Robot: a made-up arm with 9 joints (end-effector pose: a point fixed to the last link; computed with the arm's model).
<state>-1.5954 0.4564 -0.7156 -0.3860 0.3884 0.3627 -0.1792 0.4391 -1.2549</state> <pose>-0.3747 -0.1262 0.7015 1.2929 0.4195 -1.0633</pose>
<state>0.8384 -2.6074 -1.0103 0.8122 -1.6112 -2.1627 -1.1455 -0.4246 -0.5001</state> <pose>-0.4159 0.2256 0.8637 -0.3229 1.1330 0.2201</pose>
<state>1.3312 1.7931 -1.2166 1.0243 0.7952 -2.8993 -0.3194 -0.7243 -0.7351</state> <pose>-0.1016 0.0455 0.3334 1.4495 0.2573 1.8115</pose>
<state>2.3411 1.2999 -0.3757 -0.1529 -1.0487 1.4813 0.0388 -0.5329 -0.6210</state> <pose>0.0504 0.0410 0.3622 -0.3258 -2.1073 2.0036</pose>
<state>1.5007 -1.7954 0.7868 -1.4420 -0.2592 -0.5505 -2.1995 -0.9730 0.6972</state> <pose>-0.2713 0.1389 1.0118 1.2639 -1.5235 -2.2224</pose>
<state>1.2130 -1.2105 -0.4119 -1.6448 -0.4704 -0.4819 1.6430 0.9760 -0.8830</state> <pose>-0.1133 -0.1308 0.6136 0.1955 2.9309 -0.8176</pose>
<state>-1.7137 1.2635 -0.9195 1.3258 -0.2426 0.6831 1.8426 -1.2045 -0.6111</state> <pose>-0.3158 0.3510 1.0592 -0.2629 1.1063 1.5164</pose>
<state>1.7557 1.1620 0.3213 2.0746 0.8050 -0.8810 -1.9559 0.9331 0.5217</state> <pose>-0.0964 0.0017 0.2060 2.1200 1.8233 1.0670</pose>
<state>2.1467 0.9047 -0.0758 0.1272 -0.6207 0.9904 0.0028 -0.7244 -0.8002</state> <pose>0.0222 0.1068 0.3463 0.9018 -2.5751 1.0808</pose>
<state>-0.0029 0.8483 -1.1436 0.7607 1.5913 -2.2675 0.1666 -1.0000 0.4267</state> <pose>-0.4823 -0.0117 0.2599 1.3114 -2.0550 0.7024</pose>
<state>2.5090 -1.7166 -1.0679 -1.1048 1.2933 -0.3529 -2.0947 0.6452 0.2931</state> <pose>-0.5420 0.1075 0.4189 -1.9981 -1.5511 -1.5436</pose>
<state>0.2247 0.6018 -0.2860 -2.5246 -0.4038 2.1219 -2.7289 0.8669 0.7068</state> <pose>-0.3148 0.2671 0.2883 -0.3048 -1.3598 -2.2090</pose>
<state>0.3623 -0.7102 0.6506 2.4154 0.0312 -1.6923 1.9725 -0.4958 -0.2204</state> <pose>0.0726 -0.0075 0.3047 0.2041 2.3461 -0.2201</pose>
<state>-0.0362 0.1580 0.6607 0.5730 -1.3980 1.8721 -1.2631 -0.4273 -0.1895</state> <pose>-0.3447 0.0676 0.4330 1.4978 -0.5255 1.1943</pose>
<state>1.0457 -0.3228 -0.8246 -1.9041 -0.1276 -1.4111 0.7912 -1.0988 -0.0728</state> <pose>-0.1218 -0.0502 0.6999 1.4812 -0.9908 -0.1521</pose>
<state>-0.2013 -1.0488 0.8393 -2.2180 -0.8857 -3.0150 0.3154 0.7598 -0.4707</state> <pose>0.1293 -0.0588 0.3901 -1.8776 1.8733 -1.2720</pose>
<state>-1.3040 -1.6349 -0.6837 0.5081 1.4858 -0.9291 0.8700 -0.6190 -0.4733</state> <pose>-0.0097 -0.2186 0.5297 1.0079 1.0757 -2.1042</pose>
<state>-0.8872 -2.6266 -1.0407 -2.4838 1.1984 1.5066 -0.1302 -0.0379 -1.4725</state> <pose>0.1609 0.1242 1.1643 -0.5222 -0.3431 -1.6063</pose>
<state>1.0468 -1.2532 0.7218 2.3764 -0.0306 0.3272 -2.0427 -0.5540 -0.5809</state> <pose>0.0539 0.0422 0.7323 -1.5836 0.7953 -0.5852</pose>
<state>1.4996 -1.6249 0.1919 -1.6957 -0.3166 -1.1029 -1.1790 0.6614 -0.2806</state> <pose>-0.2755 -0.0453 0.8967 0.1159 -1.2492 -0.9549</pose>
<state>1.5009 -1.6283 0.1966 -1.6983 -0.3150 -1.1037 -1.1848 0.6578 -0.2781</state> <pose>-0.2768 -0.0445 0.8955 0.1188 -1.2660 -0.9580</pose>
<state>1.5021 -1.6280 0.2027 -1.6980 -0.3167 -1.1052 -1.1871 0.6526 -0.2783</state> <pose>-0.2759 -0.0438 0.8956 0.1219 -1.2724 -0.9579</pose>
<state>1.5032 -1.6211 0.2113 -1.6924 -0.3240 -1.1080 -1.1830 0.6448 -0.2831</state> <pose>-0.2712 -0.0430 0.8980 0.1247 -1.2604 -0.9520</pose>
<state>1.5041 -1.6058 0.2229 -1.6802 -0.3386 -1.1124 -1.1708 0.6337 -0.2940</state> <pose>-0.2613 -0.0420 0.9032 0.1267 -1.2245 -0.9388</pose>
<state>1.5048 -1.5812 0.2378 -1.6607 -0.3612 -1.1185 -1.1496 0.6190 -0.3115</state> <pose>-0.2456 -0.0406 0.9111 0.1268 -1.1621 -0.9183</pose>
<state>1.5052 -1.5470 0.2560 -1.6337 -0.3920 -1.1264 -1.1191 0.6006 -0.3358</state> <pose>-0.2230 -0.0383 0.9207 0.1227 -1.0719 -0.8916</pose>
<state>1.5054 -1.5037 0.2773 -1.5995 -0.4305 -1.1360 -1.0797 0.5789 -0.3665</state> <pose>-0.1933 -0.0347 0.9308 0.1124 -0.9551 -0.8603</pose>
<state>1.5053 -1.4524 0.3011 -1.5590 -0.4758 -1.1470 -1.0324 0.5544 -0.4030</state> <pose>-0.1565 -0.0292 0.9393 0.0938 -0.8146 -0.8267</pose>
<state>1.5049 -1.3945 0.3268 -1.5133 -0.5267 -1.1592 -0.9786 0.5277 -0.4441</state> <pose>-0.1137 -0.0212 0.9439 0.0648 -0.6549 -0.7927</pose>
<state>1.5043 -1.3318 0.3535 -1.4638 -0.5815 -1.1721 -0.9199 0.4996 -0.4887</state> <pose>-0.0666 -0.0106 0.9428 0.0247 -0.4818 -0.7602</pose>
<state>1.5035 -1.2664 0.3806 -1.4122 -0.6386 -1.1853 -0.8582 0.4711 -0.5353</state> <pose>-0.0177 0.0024 0.9345 -0.0262 -0.3023 -0.7295</pose>
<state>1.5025 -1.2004 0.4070 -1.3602 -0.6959 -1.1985 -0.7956 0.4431 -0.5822</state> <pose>0.0299 0.0173 0.9187 -0.0869 -0.1232 -0.7013</pose>
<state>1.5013 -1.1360 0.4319 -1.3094 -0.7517 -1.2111 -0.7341 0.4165 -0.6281</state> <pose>0.0735 0.0332 0.8963 -0.1548 0.0491 -0.6755</pose>
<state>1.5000 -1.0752 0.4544 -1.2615 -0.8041 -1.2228 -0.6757 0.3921 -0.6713</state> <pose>0.1109 0.0491 0.8694 -0.2267 0.2086 -0.6520</pose>
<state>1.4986 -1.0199 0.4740 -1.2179 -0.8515 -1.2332 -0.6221 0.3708 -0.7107</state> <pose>0.1412 0.0638 0.8404 -0.2983 0.3510 -0.6305</pose>
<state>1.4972 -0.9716 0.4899 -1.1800 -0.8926 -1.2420 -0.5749 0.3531 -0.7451</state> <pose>0.1641 0.0766 0.8120 -0.3655 0.4733 -0.6115</pose>
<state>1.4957 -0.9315 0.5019 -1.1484 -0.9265 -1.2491 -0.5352 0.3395 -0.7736</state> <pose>0.1805 0.0870 0.7864 -0.4247 0.5742 -0.5949</pose>
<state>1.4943 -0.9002 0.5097 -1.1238 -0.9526 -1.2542 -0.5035 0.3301 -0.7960</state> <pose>0.1915 0.0945 0.7651 -0.4730 0.6538 -0.5819</pose>
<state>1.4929 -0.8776 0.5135 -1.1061 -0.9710 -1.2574 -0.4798 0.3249 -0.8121</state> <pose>0.1984 0.0995 0.7489 -0.5089 0.7133 -0.5722</pose>
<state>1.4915 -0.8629 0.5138 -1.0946 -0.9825 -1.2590 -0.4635 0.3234 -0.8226</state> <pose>0.2024 0.1020 0.7377 -0.5328 0.7555 -0.5661</pose>
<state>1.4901 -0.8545 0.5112 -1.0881 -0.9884 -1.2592 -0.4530 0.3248 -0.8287</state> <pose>0.2045 0.1027 0.7305 -0.5466 0.7843 -0.5632</pose>
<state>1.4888 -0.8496 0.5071 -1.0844 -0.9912 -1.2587 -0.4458 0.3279 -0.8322</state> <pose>0.2056 0.1024 0.7258 -0.5545 0.8056 -0.5619</pose>
